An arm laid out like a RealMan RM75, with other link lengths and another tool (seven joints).
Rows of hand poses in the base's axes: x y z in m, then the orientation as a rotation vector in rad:
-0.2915, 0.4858, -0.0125, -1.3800, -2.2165, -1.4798
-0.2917, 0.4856, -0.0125, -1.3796, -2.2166, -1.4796
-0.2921, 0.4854, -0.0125, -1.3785, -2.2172, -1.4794
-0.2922, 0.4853, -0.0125, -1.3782, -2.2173, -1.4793
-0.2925, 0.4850, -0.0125, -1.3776, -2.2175, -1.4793
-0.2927, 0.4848, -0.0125, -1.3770, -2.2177, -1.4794
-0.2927, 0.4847, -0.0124, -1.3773, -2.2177, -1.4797
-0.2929, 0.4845, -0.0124, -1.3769, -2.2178, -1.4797
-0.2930, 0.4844, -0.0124, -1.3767, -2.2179, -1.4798
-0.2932, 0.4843, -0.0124, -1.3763, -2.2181, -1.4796
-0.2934, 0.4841, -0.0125, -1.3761, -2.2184, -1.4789
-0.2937, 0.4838, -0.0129, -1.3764, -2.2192, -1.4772
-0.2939, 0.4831, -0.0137, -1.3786, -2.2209, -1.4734
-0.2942, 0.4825, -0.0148, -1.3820, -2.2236, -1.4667
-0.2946, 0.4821, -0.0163, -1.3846, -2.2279, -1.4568
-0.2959, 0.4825, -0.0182, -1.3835, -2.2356, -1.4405
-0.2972, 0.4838, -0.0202, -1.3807, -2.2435, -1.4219
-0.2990, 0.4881, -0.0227, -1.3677, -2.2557, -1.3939
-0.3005, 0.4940, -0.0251, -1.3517, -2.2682, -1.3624
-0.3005, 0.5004, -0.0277, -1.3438, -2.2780, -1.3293
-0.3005, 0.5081, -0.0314, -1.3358, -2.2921, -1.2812
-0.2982, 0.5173, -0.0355, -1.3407, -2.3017, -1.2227
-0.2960, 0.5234, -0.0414, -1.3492, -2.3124, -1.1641
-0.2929, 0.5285, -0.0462, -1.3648, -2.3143, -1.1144
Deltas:
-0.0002, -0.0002, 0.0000, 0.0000, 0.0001, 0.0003
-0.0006, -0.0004, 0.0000, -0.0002, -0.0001, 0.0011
-0.0007, -0.0005, 0.0000, -0.0002, -0.0001, 0.0014
-0.0010, -0.0008, 0.0000, -0.0002, -0.0002, 0.0018
-0.0012, -0.0010, 0.0000, -0.0001, -0.0004, 0.0022
-0.0012, -0.0011, 0.0001, -0.0001, -0.0006, 0.0019
-0.0014, -0.0013, 0.0001, -0.0001, -0.0007, 0.0022
-0.0015, -0.0014, 0.0001, -0.0001, -0.0008, 0.0023
-0.0017, -0.0015, 0.0001, -0.0002, -0.0008, 0.0026
-0.0019, -0.0017, 0.0000, -0.0005, -0.0005, 0.0029
-0.0022, -0.0020, -0.0004, -0.0016, 0.0002, 0.0031
-0.0024, -0.0027, -0.0012, -0.0043, 0.0017, 0.0026
-0.0027, -0.0033, -0.0023, -0.0087, 0.0045, 0.0019
-0.0031, -0.0037, -0.0038, -0.0149, 0.0085, 0.0026
-0.0044, -0.0033, -0.0057, -0.0242, 0.0146, 0.0075
-0.0057, -0.0020, -0.0077, -0.0340, 0.0220, 0.0142
-0.0075, 0.0023, -0.0102, -0.0469, 0.0328, 0.0304
-0.0090, 0.0082, -0.0126, -0.0606, 0.0455, 0.0495
-0.0090, 0.0146, -0.0152, -0.0753, 0.0605, 0.0634
-0.0090, 0.0223, -0.0189, -0.0979, 0.0821, 0.0808
-0.0067, 0.0315, -0.0230, -0.1245, 0.1124, 0.0915
-0.0045, 0.0376, -0.0289, -0.1535, 0.1415, 0.0991
-0.0014, 0.0427, -0.0337, -0.1760, 0.1702, 0.0995

